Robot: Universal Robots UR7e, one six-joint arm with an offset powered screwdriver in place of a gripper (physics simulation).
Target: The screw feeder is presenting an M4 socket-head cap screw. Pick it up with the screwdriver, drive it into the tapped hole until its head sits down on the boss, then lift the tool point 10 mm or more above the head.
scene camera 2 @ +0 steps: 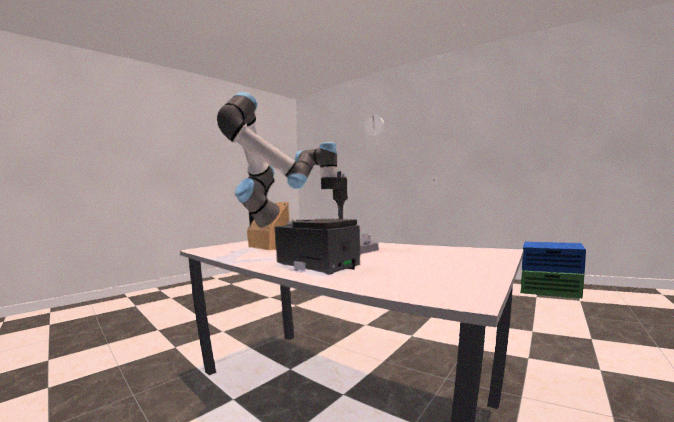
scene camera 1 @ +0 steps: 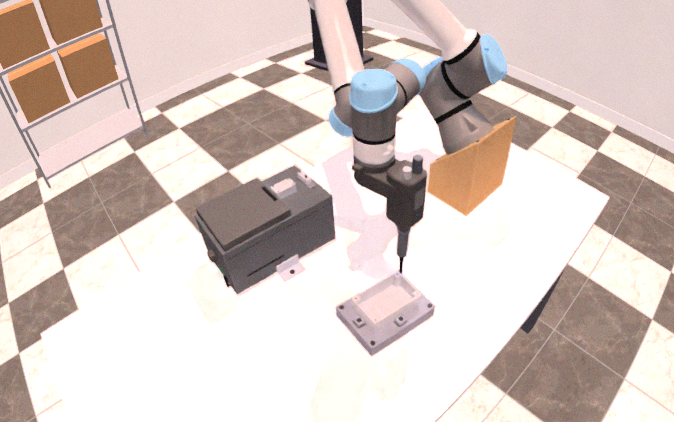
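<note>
My screwdriver [scene camera 1: 401, 271] is upright, with its thin bit at the far corner boss of the light open housing [scene camera 1: 377, 312]. Whether the tip touches the boss, and whether a screw is on it, is too small to tell. The housing stands on a grey base plate [scene camera 1: 372, 346] [scene camera 2: 370, 247]. In scene camera 2 the driver's lower end is hidden behind the screw feeder. The dark screw feeder [scene camera 1: 285, 245] [scene camera 2: 305, 245] stands to the left of the housing in scene camera 1. Its small light outlet [scene camera 1: 305, 179] is at the far end of its top; no screw can be made out there.
An orange-brown angled block [scene camera 1: 467, 182] [scene camera 2: 263, 237] stands on the table [scene camera 2: 425, 280] by the arm's base. A small metal bracket [scene camera 1: 290, 270] [scene camera 2: 299, 266] sits at the feeder's side. Blue and green crates [scene camera 2: 553, 257] stand beyond the table, and a shelf rack [scene camera 1: 125, 78] stands off to the left.
</note>
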